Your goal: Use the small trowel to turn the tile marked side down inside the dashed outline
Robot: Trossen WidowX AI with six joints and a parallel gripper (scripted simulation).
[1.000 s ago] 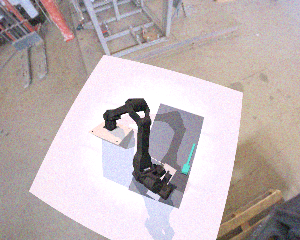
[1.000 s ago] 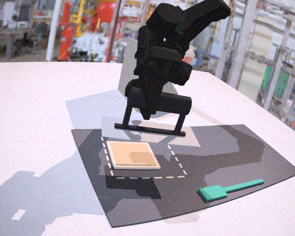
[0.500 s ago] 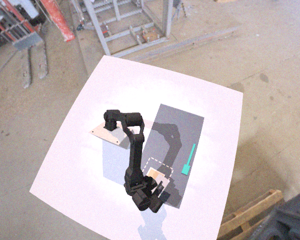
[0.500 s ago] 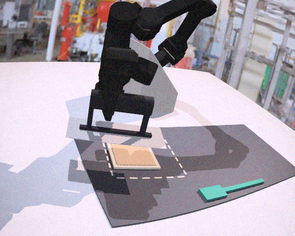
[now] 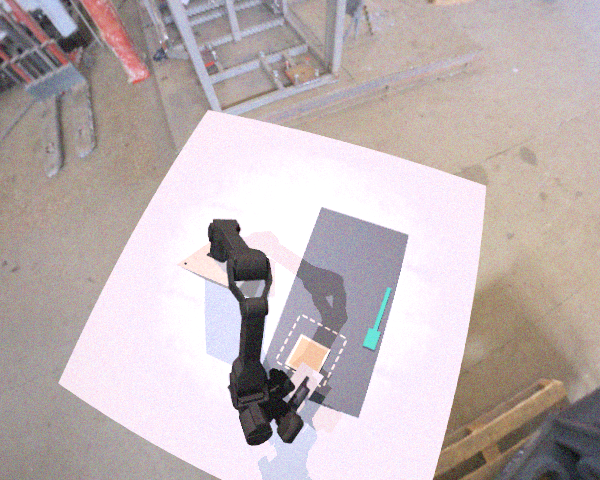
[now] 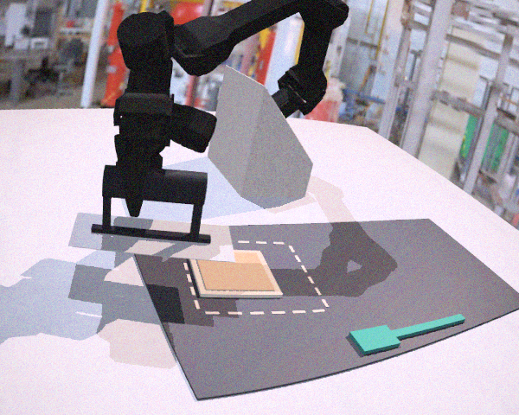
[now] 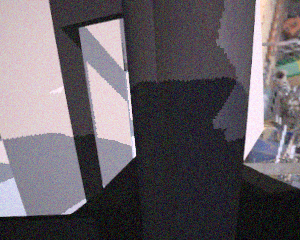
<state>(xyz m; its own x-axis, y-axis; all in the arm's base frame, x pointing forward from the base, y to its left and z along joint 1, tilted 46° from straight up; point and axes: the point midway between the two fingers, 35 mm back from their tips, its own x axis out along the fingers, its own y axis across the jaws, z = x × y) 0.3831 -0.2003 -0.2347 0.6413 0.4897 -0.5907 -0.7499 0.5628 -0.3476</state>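
The teal trowel lies 330 mm to the left of my gripper tip, 130 mm ahead of it and 100 mm below it. From my gripper tip the other things lie so: grey mat (340 mm to the left, 130 mm below, 10 mm behind); then tile (150 mm to the left, 100 mm below, 30 mm behind).
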